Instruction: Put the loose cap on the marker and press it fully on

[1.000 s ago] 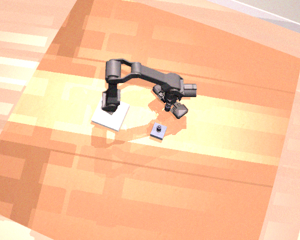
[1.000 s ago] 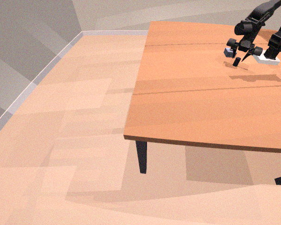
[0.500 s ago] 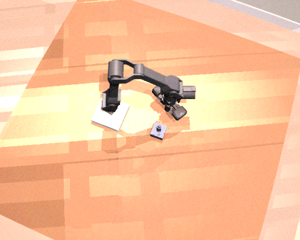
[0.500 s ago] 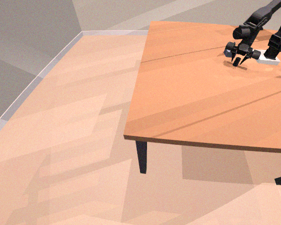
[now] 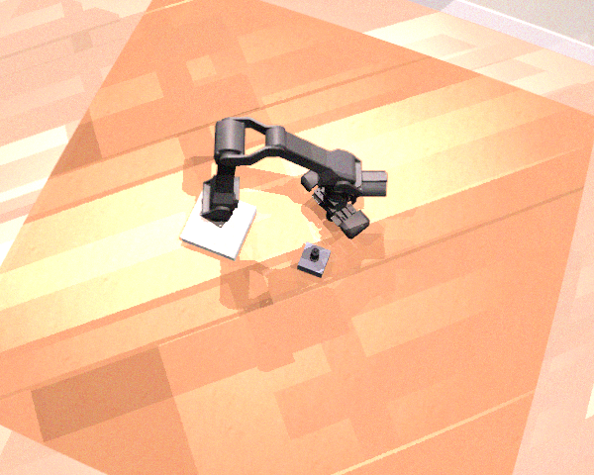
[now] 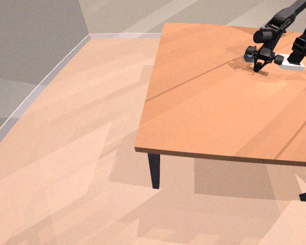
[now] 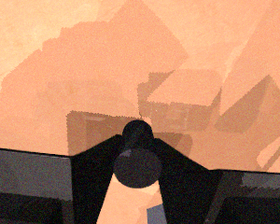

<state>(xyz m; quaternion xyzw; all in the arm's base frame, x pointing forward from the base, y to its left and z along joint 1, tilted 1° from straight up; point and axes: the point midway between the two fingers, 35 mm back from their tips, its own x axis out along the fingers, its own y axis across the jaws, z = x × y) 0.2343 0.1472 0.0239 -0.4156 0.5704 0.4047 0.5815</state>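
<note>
My gripper tip is now 120 mm to the left of the holder block and 20 mm short of it. From my gripper tip the other things lie so: marker cap: 10 mm above.
</note>
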